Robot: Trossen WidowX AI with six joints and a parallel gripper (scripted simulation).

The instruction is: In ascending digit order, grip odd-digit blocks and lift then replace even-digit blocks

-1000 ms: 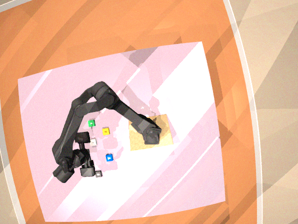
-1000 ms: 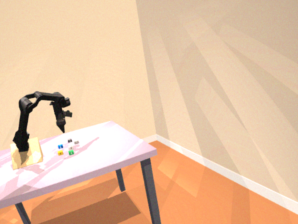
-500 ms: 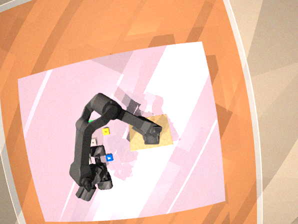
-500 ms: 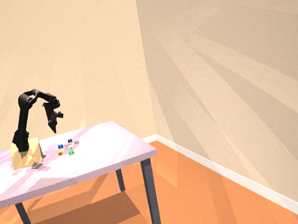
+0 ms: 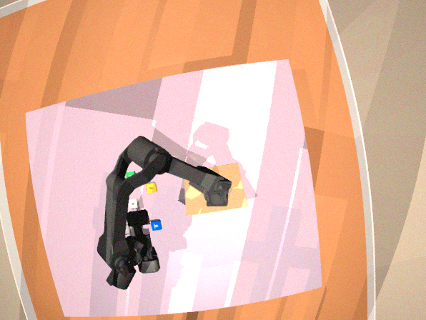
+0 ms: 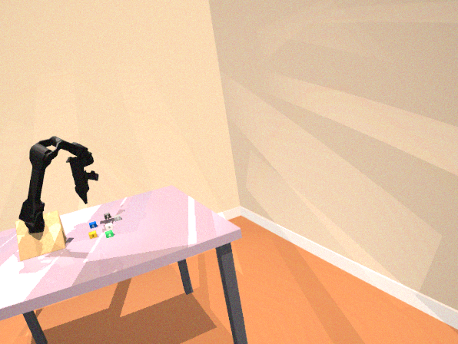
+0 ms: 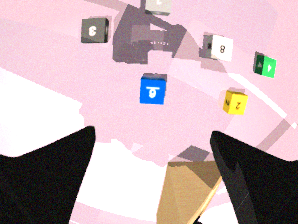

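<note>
Right now my gripper tip is 140 mm to the left of the yellow block, 120 mm above it and 10 mm short of it. The rest, counted from my gripper tip: black block 120 mm below, 80 mm to the left, 70 mm ahead; then white block 120 mm below, 90 mm to the right, 80 mm ahead; then blue block 120 mm below, 10 mm to the right.
</note>
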